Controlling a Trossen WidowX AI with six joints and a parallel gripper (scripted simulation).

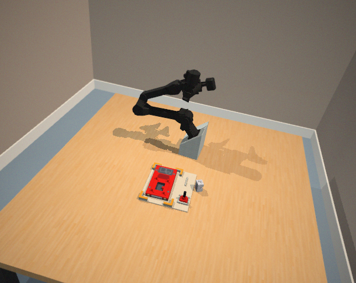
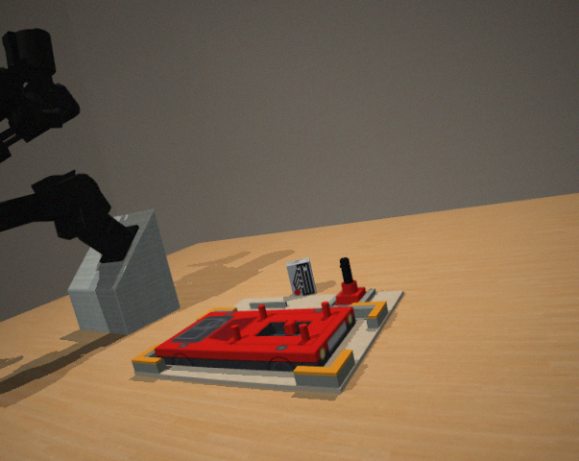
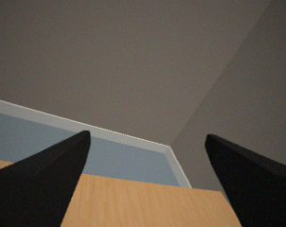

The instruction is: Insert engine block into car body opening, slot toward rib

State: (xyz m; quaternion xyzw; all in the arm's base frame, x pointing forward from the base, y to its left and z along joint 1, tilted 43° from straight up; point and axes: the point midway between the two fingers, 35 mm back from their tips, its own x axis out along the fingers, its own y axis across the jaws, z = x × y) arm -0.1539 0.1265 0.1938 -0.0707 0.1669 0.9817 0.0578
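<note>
The grey engine block is 45 cm ahead of my gripper tip, 33 cm below it and 15 cm to the left of it. Round my gripper tip: pale base plate (50 cm ahead, 34 cm below).
</note>
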